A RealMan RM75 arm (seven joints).
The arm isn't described. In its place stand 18 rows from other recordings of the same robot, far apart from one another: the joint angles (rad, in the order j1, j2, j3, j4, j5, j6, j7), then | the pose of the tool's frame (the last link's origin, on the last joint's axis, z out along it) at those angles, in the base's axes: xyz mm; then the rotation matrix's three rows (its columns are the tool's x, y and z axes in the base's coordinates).
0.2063 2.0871 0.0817 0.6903 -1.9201 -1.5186 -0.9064 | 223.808, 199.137, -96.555; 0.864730, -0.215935, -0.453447; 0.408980, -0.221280, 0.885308; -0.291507, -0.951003, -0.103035
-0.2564 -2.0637 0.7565 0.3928 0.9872 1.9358 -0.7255 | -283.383, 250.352, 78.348; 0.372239, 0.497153, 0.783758; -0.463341, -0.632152, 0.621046; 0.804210, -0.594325, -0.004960
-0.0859 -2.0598 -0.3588 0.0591 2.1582 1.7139 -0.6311 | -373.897, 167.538, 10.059; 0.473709, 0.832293, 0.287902; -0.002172, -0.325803, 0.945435; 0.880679, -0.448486, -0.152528
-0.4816 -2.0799 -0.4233 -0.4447 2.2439 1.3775 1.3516 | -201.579, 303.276, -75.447; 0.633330, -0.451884, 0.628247; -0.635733, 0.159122, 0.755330; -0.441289, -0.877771, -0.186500
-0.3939 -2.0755 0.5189 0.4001 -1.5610 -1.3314 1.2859 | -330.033, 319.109, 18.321; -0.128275, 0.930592, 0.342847; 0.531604, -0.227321, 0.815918; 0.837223, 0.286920, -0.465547
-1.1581 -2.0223 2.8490 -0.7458 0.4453 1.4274 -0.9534 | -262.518, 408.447, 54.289; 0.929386, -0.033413, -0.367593; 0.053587, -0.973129, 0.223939; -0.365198, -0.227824, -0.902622
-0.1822 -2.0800 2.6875 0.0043 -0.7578 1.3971 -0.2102 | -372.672, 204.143, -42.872; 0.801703, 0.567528, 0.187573; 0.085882, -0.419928, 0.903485; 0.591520, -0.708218, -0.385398
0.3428 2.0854 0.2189 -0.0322 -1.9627 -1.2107 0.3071 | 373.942, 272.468, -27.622; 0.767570, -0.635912, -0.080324; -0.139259, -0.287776, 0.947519; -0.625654, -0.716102, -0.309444
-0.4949 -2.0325 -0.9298 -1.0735 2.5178 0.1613 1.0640 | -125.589, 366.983, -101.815; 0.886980, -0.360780, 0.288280; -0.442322, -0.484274, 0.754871; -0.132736, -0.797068, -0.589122
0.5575 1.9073 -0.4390 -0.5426 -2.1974 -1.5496 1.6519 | 317.460, 341.213, 66.773; 0.606352, -0.757676, -0.241379; -0.611610, -0.638354, 0.467373; -0.508203, -0.135763, -0.850470
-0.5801 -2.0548 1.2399 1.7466 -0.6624 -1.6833 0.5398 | -116.077, 348.358, 72.348; 0.851581, 0.465275, -0.241514; 0.523848, -0.737857, 0.425617; 0.019826, -0.488964, -0.872079
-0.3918 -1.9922 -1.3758 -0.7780 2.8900 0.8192 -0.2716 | -219.165, 402.789, 47.554; 0.595319, 0.699679, 0.395025; -0.250312, -0.305672, 0.918645; 0.763505, -0.645766, -0.006834
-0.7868 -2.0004 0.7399 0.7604 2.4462 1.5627 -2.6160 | -227.911, 387.518, 25.792; 0.233610, 0.972017, -0.024683; 0.959295, -0.226261, 0.168994; 0.158680, -0.063157, -0.985308
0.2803 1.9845 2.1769 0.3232 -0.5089 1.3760 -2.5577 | 355.139, 307.708, 111.294; 0.607020, -0.731133, -0.311402; 0.303640, -0.148737, 0.941106; -0.734390, -0.665824, 0.131715
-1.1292 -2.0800 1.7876 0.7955 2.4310 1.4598 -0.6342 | -103.342, 366.880, -94.807; -0.024764, -0.768281, -0.639633; -0.999548, 0.029948, 0.002727; 0.017061, 0.639412, -0.768675
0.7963 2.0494 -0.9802 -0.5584 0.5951 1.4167 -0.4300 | 257.235, 353.786, -44.229; 0.139580, -0.961892, 0.235118; -0.986906, -0.154520, -0.046269; 0.080836, -0.225581, -0.970865
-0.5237 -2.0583 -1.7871 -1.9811 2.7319 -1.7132 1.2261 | -110.449, 332.731, 93.698; 0.848678, -0.358732, -0.388662; -0.074336, -0.808440, 0.583865; -0.523660, -0.466622, -0.712772
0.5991 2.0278 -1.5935 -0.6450 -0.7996 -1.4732 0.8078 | 119.059, 338.149, -21.528; 0.520872, 0.037326, -0.852818; 0.296944, -0.944573, 0.140021; -0.800323, -0.326172, -0.503085
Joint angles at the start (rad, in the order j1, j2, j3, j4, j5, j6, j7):
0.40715, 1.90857, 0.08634, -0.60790, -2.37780, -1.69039, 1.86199
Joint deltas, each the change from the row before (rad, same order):
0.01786, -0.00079, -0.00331, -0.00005, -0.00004, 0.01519, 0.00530
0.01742, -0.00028, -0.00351, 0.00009, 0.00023, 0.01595, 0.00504
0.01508, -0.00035, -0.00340, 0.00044, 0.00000, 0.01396, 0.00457
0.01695, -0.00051, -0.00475, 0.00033, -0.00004, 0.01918, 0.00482
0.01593, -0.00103, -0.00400, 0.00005, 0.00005, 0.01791, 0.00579
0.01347, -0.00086, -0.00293, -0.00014, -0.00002, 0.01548, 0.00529
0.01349, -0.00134, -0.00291, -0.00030, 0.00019, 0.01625, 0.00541
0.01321, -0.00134, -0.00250, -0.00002, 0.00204, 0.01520, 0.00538
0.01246, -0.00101, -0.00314, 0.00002, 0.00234, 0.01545, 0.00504
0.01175, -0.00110, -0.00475, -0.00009, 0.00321, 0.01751, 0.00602
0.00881, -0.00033, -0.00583, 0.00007, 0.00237, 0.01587, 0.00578
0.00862, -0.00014, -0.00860, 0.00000, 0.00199, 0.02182, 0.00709
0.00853, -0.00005, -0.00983, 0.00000, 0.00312, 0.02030, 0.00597
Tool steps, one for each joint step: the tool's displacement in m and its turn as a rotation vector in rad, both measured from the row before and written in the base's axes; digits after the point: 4 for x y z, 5 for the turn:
-0.0030, 0.0078, 0.0005, 0.00278, -0.00655, 0.00445
-0.0030, 0.0077, 0.0003, 0.00319, -0.00649, 0.00382
-0.0027, 0.0066, 0.0002, 0.00237, -0.00549, 0.00318
-0.0028, 0.0076, 0.0003, 0.00382, -0.00888, 0.00162
-0.0027, 0.0072, 0.0007, 0.00438, -0.00779, 0.00068
-0.0023, 0.0060, 0.0007, 0.00440, -0.00639, -0.00006
-0.0023, 0.0061, 0.0011, 0.00545, -0.00707, -0.00058
-0.0025, 0.0060, 0.0012, 0.00691, -0.00518, 0.00032
-0.0024, 0.0058, 0.0011, 0.00680, -0.00527, -0.00006
-0.0022, 0.0057, 0.0012, 0.00737, -0.00597, -0.00207
-0.0015, 0.0045, 0.0005, 0.00469, -0.00539, -0.00352
-0.0009, 0.0048, 0.0005, 0.00520, -0.00871, -0.00786
-0.0013, 0.0047, 0.0004, 0.00473, -0.00876, -0.00536

